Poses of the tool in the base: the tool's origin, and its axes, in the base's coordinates. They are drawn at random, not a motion.
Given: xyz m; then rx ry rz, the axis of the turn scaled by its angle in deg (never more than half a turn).
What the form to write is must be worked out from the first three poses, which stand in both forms.
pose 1, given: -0.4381 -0.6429 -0.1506 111.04 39.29 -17.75
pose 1, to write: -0.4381 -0.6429 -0.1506 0.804 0.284 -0.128 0.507
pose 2, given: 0.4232 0.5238 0.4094 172.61 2.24 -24.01
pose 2, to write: 0.4232 0.5238 0.4094 0.989 0.013 -0.138 0.050
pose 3, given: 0.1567 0.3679 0.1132 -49.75 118.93 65.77
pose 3, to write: 0.1567 0.3679 0.1132 -0.328 0.783 0.433 0.303
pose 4, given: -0.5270 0.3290 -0.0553 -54.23 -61.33 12.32
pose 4, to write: -0.5270 0.3290 -0.0553 -0.433 -0.490 0.098 0.750
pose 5, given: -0.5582 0.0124 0.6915 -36.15 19.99 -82.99
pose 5, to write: -0.5582 0.0124 0.6915 -0.282 0.156 -0.648 0.690
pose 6, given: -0.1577 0.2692 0.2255 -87.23 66.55 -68.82
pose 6, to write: -0.1577 0.2692 0.2255 -0.609 0.465 -0.481 0.426
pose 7, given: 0.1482 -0.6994 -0.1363 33.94 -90.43 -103.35
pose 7, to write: 0.1482 -0.6994 -0.1363 0.226 -0.603 -0.690 0.330
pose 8, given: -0.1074 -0.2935 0.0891 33.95 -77.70 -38.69
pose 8, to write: -0.1074 -0.2935 0.0891 0.265 -0.606 -0.302 0.687
